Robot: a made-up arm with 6 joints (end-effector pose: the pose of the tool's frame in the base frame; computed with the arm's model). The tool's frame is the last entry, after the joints.
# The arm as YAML. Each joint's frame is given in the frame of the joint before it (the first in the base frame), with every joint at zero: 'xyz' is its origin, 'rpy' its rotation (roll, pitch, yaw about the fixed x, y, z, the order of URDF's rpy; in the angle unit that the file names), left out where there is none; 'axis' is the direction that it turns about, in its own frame. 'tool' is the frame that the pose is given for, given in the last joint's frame.
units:
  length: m
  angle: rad
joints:
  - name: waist
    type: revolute
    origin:
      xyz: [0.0, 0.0, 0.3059]
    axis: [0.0, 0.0, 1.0]
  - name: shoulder
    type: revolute
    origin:
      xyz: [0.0, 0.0, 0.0]
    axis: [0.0, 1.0, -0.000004]
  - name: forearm
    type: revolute
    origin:
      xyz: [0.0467, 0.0, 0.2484]
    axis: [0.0, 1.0, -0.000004]
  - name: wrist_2
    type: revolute
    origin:
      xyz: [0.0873, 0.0, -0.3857]
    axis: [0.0, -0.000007, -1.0]
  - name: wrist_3
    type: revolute
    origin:
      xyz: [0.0, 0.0, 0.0]
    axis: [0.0, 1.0, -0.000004]
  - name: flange
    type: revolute
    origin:
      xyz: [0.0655, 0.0, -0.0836]
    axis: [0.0, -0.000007, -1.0]
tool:
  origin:
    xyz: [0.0, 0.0, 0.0]
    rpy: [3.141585, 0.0, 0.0]
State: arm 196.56 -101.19 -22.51 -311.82 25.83 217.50
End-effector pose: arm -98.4 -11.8 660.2 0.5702 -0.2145 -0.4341 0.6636
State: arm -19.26 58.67 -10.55 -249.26 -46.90 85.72
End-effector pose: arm -55.6 -85.4 94.4 -0.0949 -0.7892 0.3274 0.5109
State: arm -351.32 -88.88 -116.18 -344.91 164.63 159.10
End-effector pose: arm -387.4 -36.7 647.5 -0.3640 0.8661 -0.0475 0.3394
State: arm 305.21 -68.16 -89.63 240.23 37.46 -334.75
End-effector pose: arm -61.2 88.5 929.8 0.1174 -0.2484 0.2023 0.9400
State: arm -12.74 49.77 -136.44 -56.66 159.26 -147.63
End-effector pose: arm 521.8 -195.8 448.8 -0.5106 -0.5561 0.4811 0.4455
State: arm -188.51 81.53 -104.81 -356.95 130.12 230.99
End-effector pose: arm -382.9 51.6 -61.9 -0.5142 0.3009 -0.7576 0.2667
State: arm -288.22 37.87 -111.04 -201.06 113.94 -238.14
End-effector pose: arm 163.8 616.1 529.7 0.1810 -0.0173 -0.9668 0.1797
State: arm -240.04 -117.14 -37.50 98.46 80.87 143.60
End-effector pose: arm 4.2 -150.2 695.0 0.5835 0.2382 -0.7609 0.1543
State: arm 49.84 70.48 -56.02 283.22 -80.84 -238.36
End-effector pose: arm 105.8 265.7 -6.0 -0.7766 0.0457 0.4258 0.4620
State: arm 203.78 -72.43 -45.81 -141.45 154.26 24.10
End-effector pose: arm -23.2 54.7 728.3 -0.6827 -0.3120 -0.6380 0.1716
